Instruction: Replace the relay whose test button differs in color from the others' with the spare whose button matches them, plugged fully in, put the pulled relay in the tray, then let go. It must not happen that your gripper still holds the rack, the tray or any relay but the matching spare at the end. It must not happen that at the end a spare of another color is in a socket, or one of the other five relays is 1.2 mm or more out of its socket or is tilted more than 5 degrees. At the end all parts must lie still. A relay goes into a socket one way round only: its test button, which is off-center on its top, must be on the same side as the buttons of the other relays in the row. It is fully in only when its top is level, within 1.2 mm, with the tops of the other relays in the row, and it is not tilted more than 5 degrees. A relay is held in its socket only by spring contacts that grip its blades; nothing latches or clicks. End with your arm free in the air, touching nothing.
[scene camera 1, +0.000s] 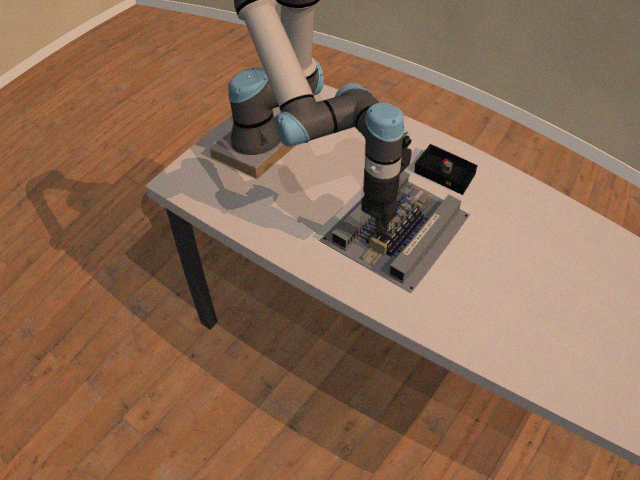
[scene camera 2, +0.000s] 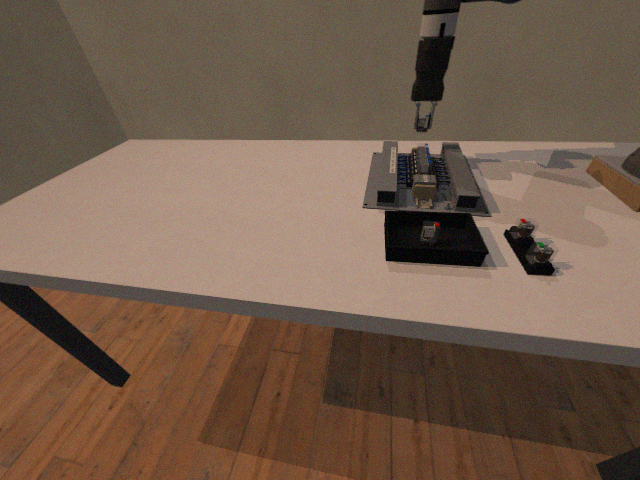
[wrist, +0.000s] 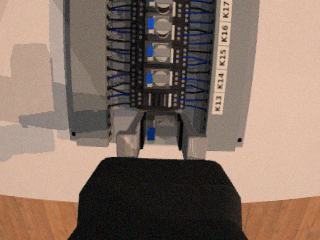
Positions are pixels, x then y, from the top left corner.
My gripper (scene camera 1: 383, 224) is 135 cm from the lens. A black tray (scene camera 1: 428, 165): 167 cm from the lens.
